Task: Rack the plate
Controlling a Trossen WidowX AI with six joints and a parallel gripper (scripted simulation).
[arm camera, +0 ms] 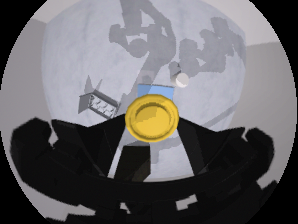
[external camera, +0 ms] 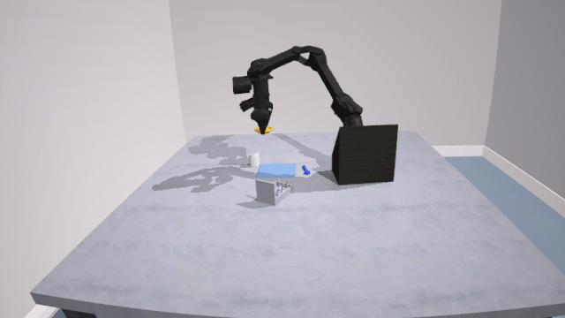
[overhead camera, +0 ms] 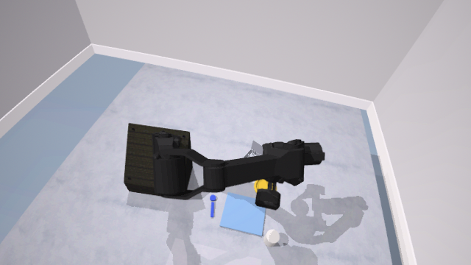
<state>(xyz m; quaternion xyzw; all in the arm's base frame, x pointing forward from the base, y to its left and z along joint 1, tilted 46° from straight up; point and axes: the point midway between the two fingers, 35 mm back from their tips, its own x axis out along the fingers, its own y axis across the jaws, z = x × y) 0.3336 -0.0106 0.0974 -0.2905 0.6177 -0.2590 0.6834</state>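
The dish rack lies 19 cm to the left of my gripper tip, 15 cm below it and 5 cm behind it. Round my gripper tip: blue utensil: 17 cm below, 16 cm behind, 2 cm to the right; white cup: 15 cm below, 10 cm to the right, 7 cm ahead; yellow plate: 1 cm above.
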